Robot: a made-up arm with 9 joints. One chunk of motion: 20 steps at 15 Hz.
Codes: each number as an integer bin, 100 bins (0 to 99) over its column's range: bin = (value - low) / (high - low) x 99, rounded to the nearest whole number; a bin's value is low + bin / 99 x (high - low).
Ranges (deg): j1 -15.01..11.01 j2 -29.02..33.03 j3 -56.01..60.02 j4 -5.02..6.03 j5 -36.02..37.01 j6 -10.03..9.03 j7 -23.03..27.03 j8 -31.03..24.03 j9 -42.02..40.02
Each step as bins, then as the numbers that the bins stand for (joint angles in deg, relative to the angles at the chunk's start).
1 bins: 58 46 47 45 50 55 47 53 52
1 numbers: 0.23 -0.19 -0.93 0.00 0.86 0.56 0.74 -1.55 1.07
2 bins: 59 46 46 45 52 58 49 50 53
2 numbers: 0.50 -0.19 -2.10 0.00 2.34 1.14 1.75 -3.22 1.90
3 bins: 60 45 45 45 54 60 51 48 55
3 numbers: 0.76 -0.82 -3.27 0.00 3.81 1.52 2.76 -4.33 3.56
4 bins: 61 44 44 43 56 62 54 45 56
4 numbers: 1.02 -1.44 -4.44 -0.22 5.29 1.91 4.28 -6.00 4.39
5 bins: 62 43 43 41 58 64 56 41 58
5 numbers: 1.29 -2.07 -5.61 -0.44 6.77 2.29 5.29 -8.23 6.04
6 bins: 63 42 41 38 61 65 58 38 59
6 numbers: 1.55 -2.70 -7.96 -0.78 8.98 2.48 6.30 -9.90 6.87
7 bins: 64 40 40 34 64 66 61 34 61
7 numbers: 1.81 -3.95 -9.13 -1.23 11.19 2.68 7.82 -12.12 8.53
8 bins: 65 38 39 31 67 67 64 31 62
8 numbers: 2.07 -5.20 -10.30 -1.56 13.40 2.87 9.33 -13.79 9.36
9 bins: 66 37 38 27 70 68 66 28 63
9 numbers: 2.34 -5.83 -11.47 -2.01 15.62 3.06 10.34 -15.46 10.19
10 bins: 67 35 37 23 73 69 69 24 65
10 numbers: 2.60 -7.08 -12.65 -2.45 17.83 3.25 11.86 -17.68 11.84
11 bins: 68 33 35 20 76 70 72 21 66
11 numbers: 2.86 -8.34 -14.99 -2.79 20.04 3.45 13.38 -19.35 12.67
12 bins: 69 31 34 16 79 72 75 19 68
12 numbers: 3.13 -9.59 -16.16 -3.23 22.26 3.83 14.89 -20.46 14.33
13 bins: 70 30 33 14 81 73 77 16 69
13 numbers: 3.39 -10.22 -17.33 -3.46 23.73 4.02 15.91 -22.13 15.16
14 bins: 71 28 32 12 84 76 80 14 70
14 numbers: 3.65 -11.47 -18.51 -3.68 25.94 4.60 17.42 -23.24 15.99
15 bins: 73 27 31 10 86 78 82 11 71
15 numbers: 4.18 -12.10 -19.68 -3.90 27.42 4.99 18.43 -24.91 16.82
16 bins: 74 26 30 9 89 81 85 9 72
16 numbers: 4.44 -12.72 -20.85 -4.02 29.63 5.56 19.95 -26.02 17.65
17 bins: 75 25 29 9 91 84 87 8 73
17 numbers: 4.70 -13.35 -22.02 -4.02 31.11 6.14 20.96 -26.58 18.47
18 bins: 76 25 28 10 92 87 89 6 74
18 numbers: 4.96 -13.35 -23.19 -3.90 31.85 6.72 21.97 -27.69 19.30
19 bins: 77 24 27 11 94 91 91 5 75
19 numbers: 5.23 -13.98 -24.37 -3.79 33.32 7.49 22.98 -28.25 20.13
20 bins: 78 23 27 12 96 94 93 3 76
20 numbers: 5.49 -14.60 -24.37 -3.68 34.80 8.07 24.00 -29.36 20.96
